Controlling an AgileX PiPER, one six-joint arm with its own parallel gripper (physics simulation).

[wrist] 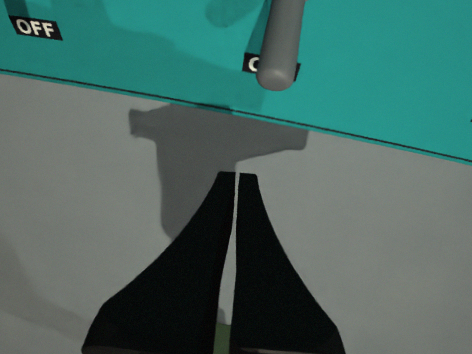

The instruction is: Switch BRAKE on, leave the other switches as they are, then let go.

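Observation:
A grey toggle lever comes down from the top edge of the wrist view, right of centre. Its rounded tip hangs over a black label on the teal panel and hides most of the lettering. The lever's base and the name BRAKE do not show, so I cannot tell from this view which switch it is. My gripper is shut, with a thin gap between the black fingers and nothing held. Its tips are below the panel's lower edge, below and a little left of the lever tip, apart from it.
An OFF label is on the panel at the upper left. The panel's dark-lined lower edge slopes down to the right. Below it is a grey surface with the arm's shadow on it. A bit of green shows between the fingers at the bottom.

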